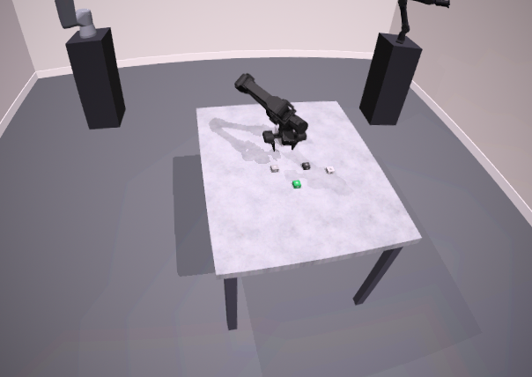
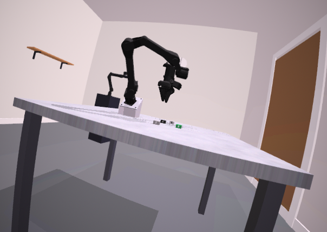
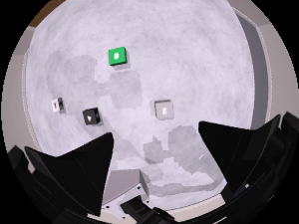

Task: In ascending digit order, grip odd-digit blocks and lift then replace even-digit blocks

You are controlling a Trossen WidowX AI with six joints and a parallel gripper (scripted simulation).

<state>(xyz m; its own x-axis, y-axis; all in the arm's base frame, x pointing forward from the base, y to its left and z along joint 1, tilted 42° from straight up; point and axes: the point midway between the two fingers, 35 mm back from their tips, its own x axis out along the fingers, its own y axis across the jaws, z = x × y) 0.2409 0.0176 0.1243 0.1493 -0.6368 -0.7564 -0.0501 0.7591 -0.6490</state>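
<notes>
My gripper tip is now 1 cm past the grey block, 3 cm to the left of it and 12 cm above it. Also, from my gripper tip: white block 2 cm ahead, 25 cm to the left, 12 cm below; then green block 10 cm ahead, 6 cm to the left, 12 cm below; then black block 2 cm behind, 13 cm to the left, 12 cm below.
</notes>
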